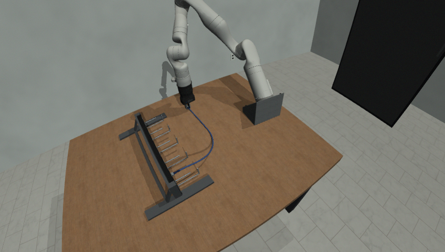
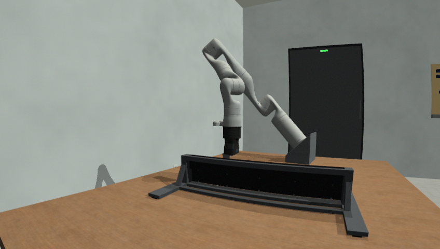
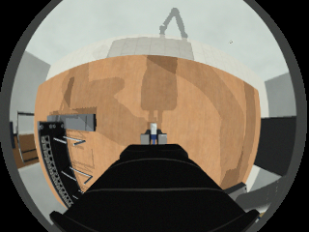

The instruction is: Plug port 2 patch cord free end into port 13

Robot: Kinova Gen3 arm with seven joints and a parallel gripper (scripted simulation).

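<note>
The pale plug lies 1 cm to the right of my hand and 1 cm below it.
</note>
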